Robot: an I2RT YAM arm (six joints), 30 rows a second.
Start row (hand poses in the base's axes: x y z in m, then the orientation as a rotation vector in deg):
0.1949 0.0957 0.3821 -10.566 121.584 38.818
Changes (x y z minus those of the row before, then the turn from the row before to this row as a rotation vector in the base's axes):
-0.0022 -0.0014 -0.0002 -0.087 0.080 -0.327
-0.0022 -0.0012 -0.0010 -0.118 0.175 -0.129
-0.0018 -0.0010 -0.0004 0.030 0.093 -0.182
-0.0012 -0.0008 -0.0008 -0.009 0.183 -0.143
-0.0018 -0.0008 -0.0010 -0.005 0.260 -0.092
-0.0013 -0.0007 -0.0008 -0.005 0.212 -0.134
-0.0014 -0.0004 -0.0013 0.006 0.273 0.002
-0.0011 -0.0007 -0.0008 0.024 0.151 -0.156
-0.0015 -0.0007 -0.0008 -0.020 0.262 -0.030
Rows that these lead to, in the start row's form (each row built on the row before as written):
0.1927 0.0943 0.3819 -10.239 121.680 38.553
0.1905 0.0931 0.3809 -10.112 121.886 38.392
0.1887 0.0921 0.3805 -9.872 121.956 38.337
0.1875 0.0913 0.3797 -9.668 122.128 38.283
0.1857 0.0905 0.3787 -9.493 122.374 38.280
0.1844 0.0898 0.3779 -9.287 122.572 38.242
0.1830 0.0894 0.3766 -9.203 122.831 38.307
0.1819 0.0887 0.3758 -8.975 122.959 38.274
0.1804 0.0880 0.3750 -8.874 123.215 38.290

